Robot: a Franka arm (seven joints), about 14 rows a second.
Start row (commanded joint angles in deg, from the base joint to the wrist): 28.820, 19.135, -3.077, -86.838, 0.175, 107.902, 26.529
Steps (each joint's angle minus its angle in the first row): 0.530, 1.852, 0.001, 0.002, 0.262, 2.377, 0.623; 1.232, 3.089, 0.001, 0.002, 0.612, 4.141, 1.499; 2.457, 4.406, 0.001, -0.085, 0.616, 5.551, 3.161; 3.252, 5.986, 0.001, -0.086, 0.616, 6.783, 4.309; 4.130, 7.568, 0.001, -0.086, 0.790, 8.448, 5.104; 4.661, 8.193, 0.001, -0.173, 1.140, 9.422, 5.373; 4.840, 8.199, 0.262, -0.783, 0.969, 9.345, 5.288; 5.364, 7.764, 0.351, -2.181, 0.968, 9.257, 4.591; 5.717, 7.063, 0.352, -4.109, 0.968, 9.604, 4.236; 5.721, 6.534, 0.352, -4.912, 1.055, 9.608, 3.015; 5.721, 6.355, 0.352, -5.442, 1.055, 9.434, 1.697; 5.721, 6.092, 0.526, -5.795, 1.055, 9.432, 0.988
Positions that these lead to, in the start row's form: 29.350, 20.987, -3.076, -86.836, 0.437, 110.279, 27.152; 30.052, 22.224, -3.076, -86.836, 0.787, 112.043, 28.028; 31.277, 23.541, -3.076, -86.923, 0.791, 113.453, 29.690; 32.072, 25.121, -3.076, -86.924, 0.791, 114.685, 30.838; 32.950, 26.703, -3.076, -86.924, 0.965, 116.350, 31.633; 33.481, 27.328, -3.076, -87.011, 1.315, 117.324, 31.902; 33.660, 27.334, -2.815, -87.621, 1.144, 117.247, 31.817; 34.184, 26.899, -2.726, -89.019, 1.143, 117.159, 31.120; 34.537, 26.198, -2.725, -90.947, 1.143, 117.506, 30.765; 34.541, 25.669, -2.725, -91.750, 1.230, 117.510, 29.544; 34.541, 25.490, -2.725, -92.280, 1.230, 117.336, 28.226; 34.541, 25.227, -2.551, -92.633, 1.230, 117.334, 27.517
